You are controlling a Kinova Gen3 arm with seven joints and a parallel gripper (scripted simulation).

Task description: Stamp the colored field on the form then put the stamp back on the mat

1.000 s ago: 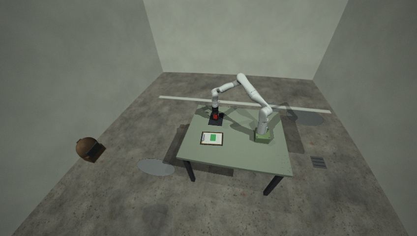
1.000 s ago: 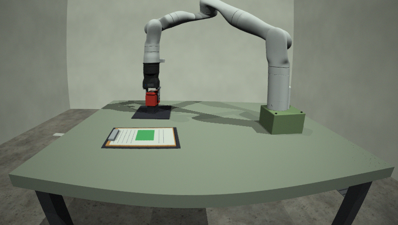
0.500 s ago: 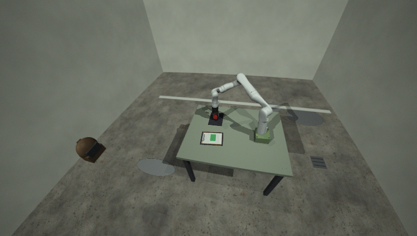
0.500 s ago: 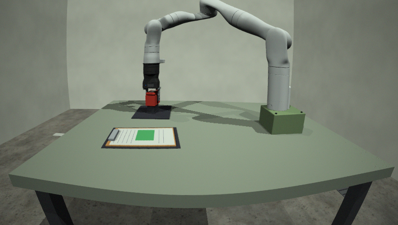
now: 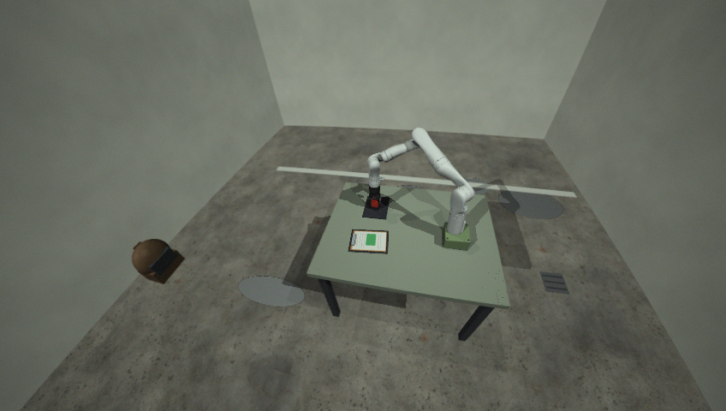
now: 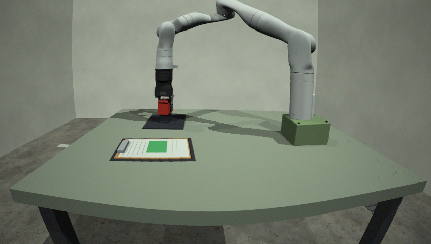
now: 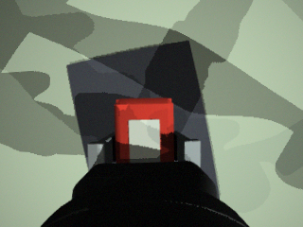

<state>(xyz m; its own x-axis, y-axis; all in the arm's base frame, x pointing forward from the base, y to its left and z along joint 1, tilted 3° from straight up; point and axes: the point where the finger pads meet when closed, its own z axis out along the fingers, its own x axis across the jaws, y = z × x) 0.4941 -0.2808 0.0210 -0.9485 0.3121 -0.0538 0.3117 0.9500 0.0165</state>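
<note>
Now: hand 20 mm above the red stamp. Also, from my hand: clipboard 310 mm to the left, 70 mm below, 50 mm ahead; dark mat 70 mm below.
</note>
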